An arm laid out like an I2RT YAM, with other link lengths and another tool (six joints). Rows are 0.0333 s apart.
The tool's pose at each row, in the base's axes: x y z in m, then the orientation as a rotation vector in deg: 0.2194, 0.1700, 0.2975, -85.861, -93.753, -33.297; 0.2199, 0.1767, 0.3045, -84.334, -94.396, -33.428; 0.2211, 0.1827, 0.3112, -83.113, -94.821, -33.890; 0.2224, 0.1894, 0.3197, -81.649, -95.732, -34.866; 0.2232, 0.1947, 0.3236, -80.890, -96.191, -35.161; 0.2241, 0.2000, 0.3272, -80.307, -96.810, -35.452; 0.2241, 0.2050, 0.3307, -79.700, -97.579, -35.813
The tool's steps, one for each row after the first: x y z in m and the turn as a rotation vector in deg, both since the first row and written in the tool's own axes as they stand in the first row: 0.0096, 0.0004, 0.0013, 0.769, 0.370, -1.054; 0.0186, 0.0014, 0.0020, 1.164, 0.846, -1.981; 0.0295, 0.0023, 0.0022, 1.307, 1.281, -3.493; 0.0358, 0.0033, 0.0041, 1.513, 1.437, -4.193; 0.0418, 0.0044, 0.0060, 1.589, 1.395, -4.912; 0.0476, 0.0047, 0.0080, 1.610, 1.282, -5.755
